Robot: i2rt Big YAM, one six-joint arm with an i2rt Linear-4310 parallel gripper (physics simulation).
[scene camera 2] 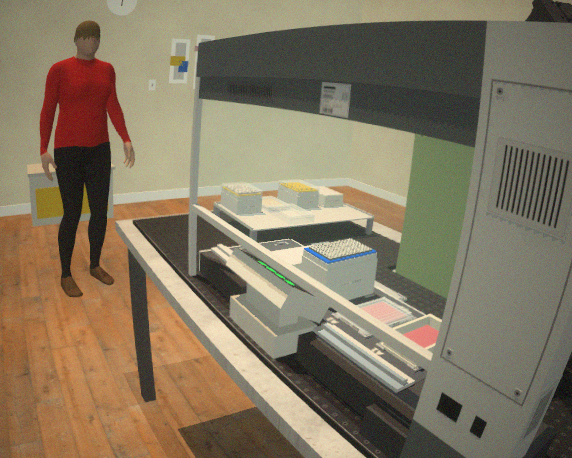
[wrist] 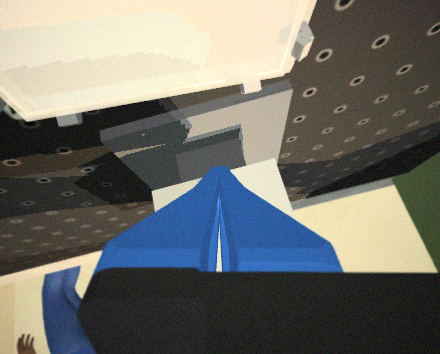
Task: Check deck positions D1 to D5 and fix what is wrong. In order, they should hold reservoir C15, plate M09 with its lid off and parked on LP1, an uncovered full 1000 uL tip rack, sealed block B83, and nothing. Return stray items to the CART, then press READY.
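Places are measured from the arm's base along level axes (x ahead, y left, z up), in centimetres.
Pixels of known places: gripper, between the fingertips: (wrist: 219, 178).
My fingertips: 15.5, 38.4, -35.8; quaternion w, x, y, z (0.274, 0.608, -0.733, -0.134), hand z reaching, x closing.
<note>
For each thing: its middle in the pictures, then the offset to it from my fingertips, as dx, dy, dz. "spot": a spot on its surface instead.
- pale translucent tray-like piece, a spot on its surface: (wrist: 245, 45) spot: +5.5, -1.8, -1.7
- reservoir with red liquid, middle of its body: (scene camera 2: 423, 339) +26.4, -16.3, +3.5
- console, a spot on its surface: (scene camera 2: 265, 287) spot: +44.5, -38.3, +8.8
- instrument's front rail, a spot on its surface: (scene camera 2: 310, 285) spot: +45.2, -26.2, +14.4
My gripper (wrist: 219, 178) is shut and empty in the wrist view, below a pale translucent tray-like piece (wrist: 245, 45) held by small clips. In scene camera 2, a reservoir with red liquid (scene camera 2: 424, 336) is at the right, partly hidden by the frame. Beside it is a plate with pink wells (scene camera 2: 384, 312). Farther left stands a tip rack (scene camera 2: 345, 280) with a blue band and a top full of pale tips. A low block with a dark grey top (scene camera 2: 281, 245) lies behind it. Labels are unreadable. The console (scene camera 2: 265, 287) shows green on its screen; READY cannot be read.
A low white stand (scene camera 2: 320, 224) at the back bears a yellow-topped rack (scene camera 2: 299, 196), a pale-topped rack (scene camera 2: 242, 200), a white box (scene camera 2: 330, 197) and clear flat pieces. The instrument's front rail (scene camera 2: 310, 285) and side housing (scene camera 2: 465, 250) border the deck. A green panel (scene camera 2: 427, 215) stands behind.
</note>
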